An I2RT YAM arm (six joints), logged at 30 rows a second.
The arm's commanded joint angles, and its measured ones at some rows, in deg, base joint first. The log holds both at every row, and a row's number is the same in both.
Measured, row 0:
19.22, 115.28, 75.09, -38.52, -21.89, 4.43
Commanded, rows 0 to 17:
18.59, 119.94, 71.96, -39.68, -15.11, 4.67
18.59, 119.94, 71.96, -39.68, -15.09, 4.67
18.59, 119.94, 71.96, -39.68, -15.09, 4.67
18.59, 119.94, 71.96, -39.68, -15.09, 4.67
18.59, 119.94, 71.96, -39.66, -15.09, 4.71
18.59, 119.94, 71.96, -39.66, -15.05, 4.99
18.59, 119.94, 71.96, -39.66, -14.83, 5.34
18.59, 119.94, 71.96, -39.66, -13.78, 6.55
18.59, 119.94, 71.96, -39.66, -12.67, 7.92
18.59, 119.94, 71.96, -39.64, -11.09, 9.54
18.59, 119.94, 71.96, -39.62, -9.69, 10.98
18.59, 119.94, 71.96, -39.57, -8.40, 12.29
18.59, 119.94, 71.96, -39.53, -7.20, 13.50
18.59, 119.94, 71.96, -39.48, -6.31, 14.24
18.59, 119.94, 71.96, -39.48, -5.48, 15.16
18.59, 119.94, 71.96, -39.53, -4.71, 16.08
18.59, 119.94, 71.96, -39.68, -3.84, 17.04
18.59, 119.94, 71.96, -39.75, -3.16, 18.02
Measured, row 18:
19.22, 115.00, 75.40, -38.17, -12.03, 12.58
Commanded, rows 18 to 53:
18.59, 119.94, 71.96, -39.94, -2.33, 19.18
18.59, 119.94, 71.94, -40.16, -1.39, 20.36
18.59, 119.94, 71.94, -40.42, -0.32, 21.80
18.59, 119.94, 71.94, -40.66, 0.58, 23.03
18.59, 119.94, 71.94, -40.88, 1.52, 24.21
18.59, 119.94, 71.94, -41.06, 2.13, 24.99
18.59, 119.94, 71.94, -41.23, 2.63, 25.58
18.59, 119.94, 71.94, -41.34, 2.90, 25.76
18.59, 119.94, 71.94, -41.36, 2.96, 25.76
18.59, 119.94, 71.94, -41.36, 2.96, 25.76
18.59, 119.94, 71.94, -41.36, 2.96, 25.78
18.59, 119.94, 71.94, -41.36, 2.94, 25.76
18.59, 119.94, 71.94, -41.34, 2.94, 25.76
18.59, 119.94, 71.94, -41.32, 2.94, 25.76
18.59, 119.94, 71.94, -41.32, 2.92, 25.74
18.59, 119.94, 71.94, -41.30, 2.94, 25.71
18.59, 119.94, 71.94, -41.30, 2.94, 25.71
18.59, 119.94, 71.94, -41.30, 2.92, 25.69
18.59, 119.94, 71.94, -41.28, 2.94, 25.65
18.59, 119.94, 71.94, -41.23, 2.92, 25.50
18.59, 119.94, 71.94, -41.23, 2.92, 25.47
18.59, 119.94, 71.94, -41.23, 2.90, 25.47
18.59, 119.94, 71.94, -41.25, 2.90, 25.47
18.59, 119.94, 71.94, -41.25, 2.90, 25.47
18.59, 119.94, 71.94, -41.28, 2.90, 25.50
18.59, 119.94, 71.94, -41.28, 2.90, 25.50
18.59, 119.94, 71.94, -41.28, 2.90, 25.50
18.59, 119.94, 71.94, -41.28, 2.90, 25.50
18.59, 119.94, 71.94, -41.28, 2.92, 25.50
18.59, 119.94, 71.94, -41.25, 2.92, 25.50
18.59, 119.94, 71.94, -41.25, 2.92, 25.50
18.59, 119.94, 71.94, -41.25, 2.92, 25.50
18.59, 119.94, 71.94, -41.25, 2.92, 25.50
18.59, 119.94, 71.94, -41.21, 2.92, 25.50
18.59, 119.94, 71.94, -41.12, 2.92, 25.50
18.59, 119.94, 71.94, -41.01, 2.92, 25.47
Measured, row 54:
18.41, 115.46, 74.94, -40.29, 4.45, 25.28
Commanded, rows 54 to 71:
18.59, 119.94, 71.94, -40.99, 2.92, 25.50
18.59, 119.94, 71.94, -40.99, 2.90, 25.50
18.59, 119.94, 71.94, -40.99, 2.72, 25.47
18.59, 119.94, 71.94, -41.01, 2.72, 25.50
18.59, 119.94, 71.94, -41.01, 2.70, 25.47
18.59, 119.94, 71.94, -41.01, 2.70, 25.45
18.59, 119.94, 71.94, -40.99, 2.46, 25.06
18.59, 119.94, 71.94, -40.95, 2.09, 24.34
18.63, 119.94, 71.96, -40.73, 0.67, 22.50
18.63, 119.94, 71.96, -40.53, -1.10, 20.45
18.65, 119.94, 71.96, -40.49, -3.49, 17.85
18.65, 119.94, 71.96, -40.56, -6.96, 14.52
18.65, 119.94, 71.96, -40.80, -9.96, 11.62
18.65, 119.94, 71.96, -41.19, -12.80, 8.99
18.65, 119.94, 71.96, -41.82, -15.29, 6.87
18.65, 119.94, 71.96, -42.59, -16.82, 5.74
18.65, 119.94, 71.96, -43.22, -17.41, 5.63
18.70, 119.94, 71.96, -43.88, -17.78, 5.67
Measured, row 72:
17.98, 115.00, 75.40, -41.65, -5.91, 10.68
